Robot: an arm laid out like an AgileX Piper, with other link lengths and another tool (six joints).
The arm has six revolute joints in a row. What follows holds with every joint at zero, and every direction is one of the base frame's.
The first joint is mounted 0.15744 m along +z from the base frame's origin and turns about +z.
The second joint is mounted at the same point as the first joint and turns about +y.
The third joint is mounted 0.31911 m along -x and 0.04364 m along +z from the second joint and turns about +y.
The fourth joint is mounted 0.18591 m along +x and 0.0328 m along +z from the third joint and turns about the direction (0.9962, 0, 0.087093).
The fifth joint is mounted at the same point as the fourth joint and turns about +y.
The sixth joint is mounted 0.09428 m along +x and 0.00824 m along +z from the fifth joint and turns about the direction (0.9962, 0, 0.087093).
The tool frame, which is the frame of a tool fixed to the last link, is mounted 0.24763 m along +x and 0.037 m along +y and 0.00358 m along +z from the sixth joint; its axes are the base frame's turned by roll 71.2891, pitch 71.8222 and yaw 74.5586 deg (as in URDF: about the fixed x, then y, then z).
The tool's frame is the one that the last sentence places.
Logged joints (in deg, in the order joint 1, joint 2, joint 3, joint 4, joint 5, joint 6), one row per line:
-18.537 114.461 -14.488 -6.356 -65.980 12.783
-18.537 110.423 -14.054 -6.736 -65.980 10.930
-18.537 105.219 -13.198 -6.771 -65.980 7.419
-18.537 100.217 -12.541 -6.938 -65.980 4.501
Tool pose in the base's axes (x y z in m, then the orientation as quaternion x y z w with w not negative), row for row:
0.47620 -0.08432 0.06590 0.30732 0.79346 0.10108 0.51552
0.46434 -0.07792 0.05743 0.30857 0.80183 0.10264 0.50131
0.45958 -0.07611 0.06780 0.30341 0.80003 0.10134 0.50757
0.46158 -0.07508 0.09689 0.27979 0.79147 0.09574 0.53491
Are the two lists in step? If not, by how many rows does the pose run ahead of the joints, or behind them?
The pose runs 2 rows behind the joints: the pose in row i belongs to the joints in row i - 2.
